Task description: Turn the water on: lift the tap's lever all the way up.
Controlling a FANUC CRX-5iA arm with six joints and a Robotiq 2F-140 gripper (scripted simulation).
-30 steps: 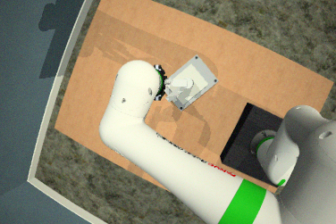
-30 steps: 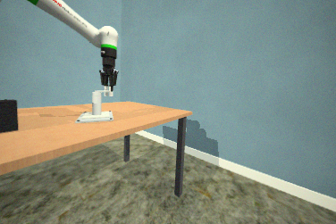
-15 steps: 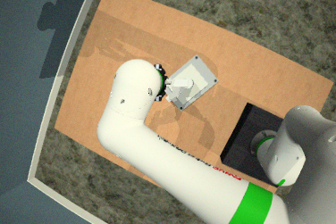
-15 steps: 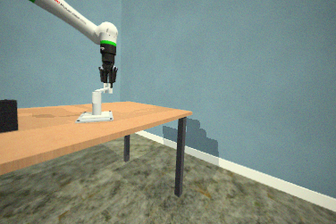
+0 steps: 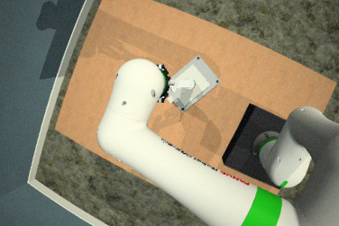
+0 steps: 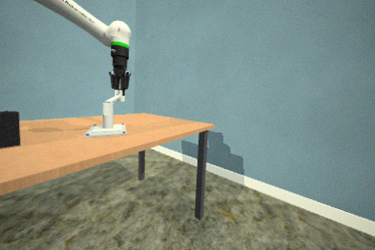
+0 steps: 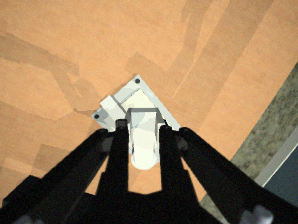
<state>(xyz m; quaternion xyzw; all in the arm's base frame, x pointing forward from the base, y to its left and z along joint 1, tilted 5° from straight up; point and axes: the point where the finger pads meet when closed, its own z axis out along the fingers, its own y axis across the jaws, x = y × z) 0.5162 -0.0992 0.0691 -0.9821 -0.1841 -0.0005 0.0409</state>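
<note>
Right now the lever is 3 cm behind my hand, 1 cm to the right of it and 1 cm below it.
</note>
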